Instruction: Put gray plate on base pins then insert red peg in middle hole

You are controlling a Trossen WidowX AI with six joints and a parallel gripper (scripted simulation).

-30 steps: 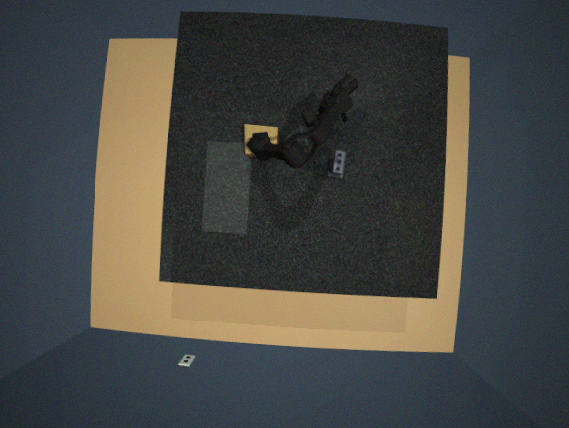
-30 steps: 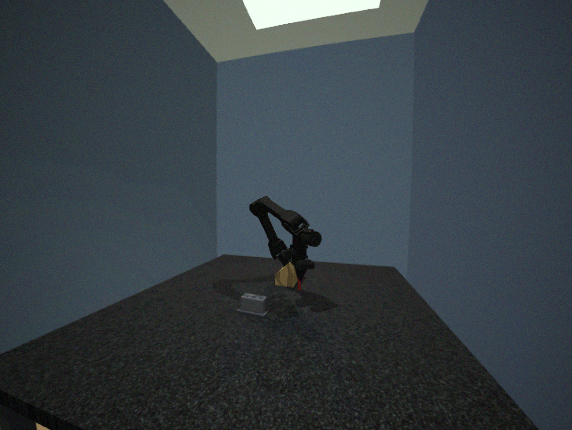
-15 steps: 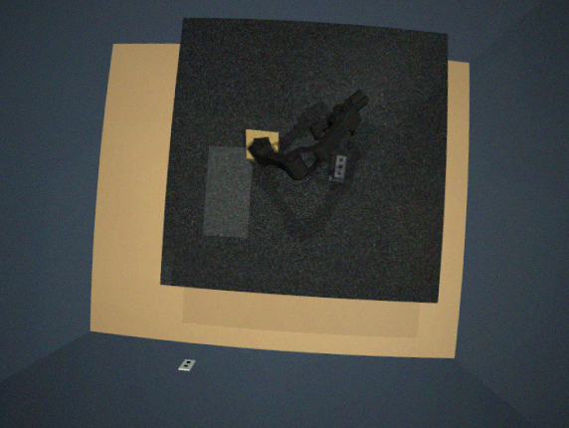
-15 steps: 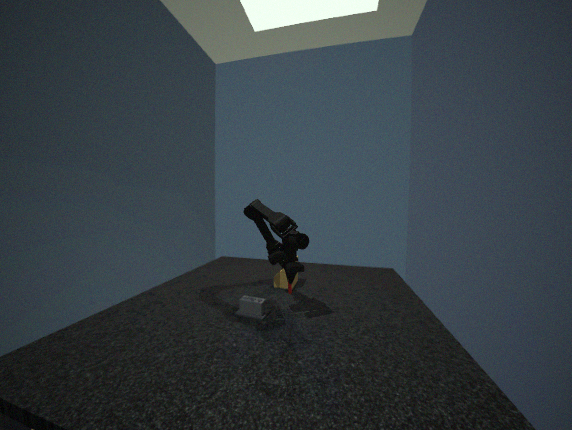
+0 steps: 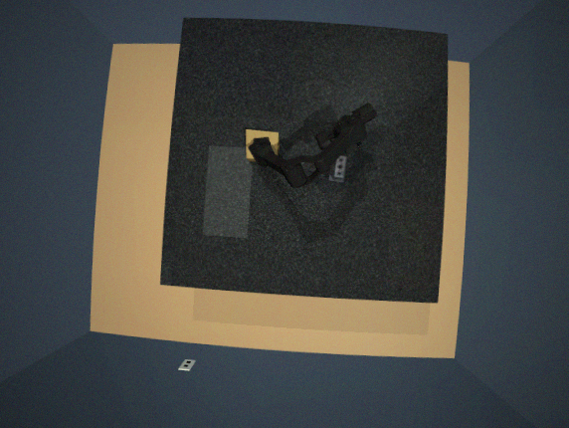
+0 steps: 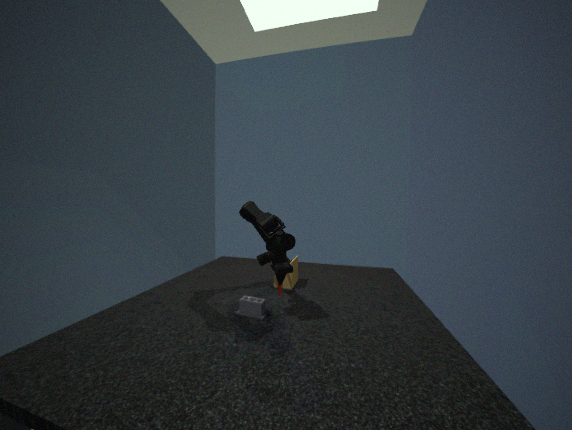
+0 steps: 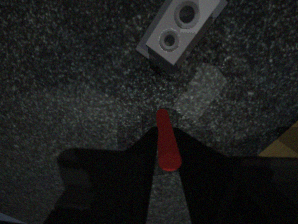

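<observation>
My gripper tip is 20 mm short of the gray plate, 100 mm to the left of it and 70 mm above it. Also, from my gripper tip: red peg: right at my gripper tip.
</observation>
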